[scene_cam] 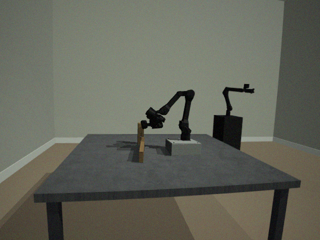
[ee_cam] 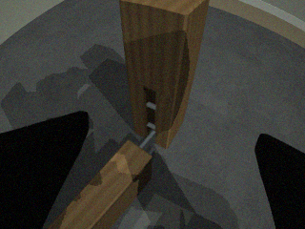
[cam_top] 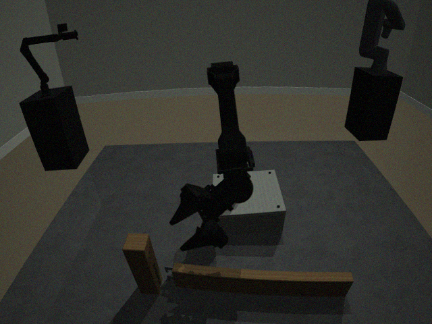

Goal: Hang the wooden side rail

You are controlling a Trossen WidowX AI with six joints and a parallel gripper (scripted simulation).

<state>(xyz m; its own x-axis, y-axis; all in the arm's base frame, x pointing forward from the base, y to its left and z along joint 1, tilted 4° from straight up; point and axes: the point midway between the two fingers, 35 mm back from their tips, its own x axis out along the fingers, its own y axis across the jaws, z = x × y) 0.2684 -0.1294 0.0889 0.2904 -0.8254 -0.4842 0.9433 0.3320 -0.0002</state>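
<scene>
Right now my gripper tip is 80 mm to the left of the wooden headboard post, 70 mm above it and 40 mm short of it.
</scene>
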